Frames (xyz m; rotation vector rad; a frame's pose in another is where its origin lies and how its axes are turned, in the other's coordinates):
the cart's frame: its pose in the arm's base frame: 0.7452 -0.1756 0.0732 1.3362 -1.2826 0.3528
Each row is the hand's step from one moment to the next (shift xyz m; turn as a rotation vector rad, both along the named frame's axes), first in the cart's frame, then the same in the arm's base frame.
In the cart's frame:
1: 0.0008 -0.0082 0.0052 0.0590 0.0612 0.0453
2: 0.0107 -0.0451 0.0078 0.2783 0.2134 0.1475
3: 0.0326 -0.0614 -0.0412 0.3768 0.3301 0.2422
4: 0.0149 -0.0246 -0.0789 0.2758 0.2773 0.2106
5: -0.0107 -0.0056 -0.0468 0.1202 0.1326 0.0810
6: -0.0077 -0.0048 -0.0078 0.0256 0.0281 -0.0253
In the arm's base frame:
1: 0.0045 -0.0072 -0.0049 -0.0504 -0.0467 0.0675
2: 0.0365 -0.0248 -0.0162 -0.1456 -0.1869 0.2977
3: 0.0805 0.0016 0.0065 -0.2505 -0.2765 0.4127
4: 0.0624 0.0523 0.0206 -0.2280 -0.2199 0.3114
5: 0.0230 0.0425 0.0007 -0.1038 -0.0833 0.1445
6: 0.0049 0.0086 -0.0067 -0.0019 0.0180 0.0419

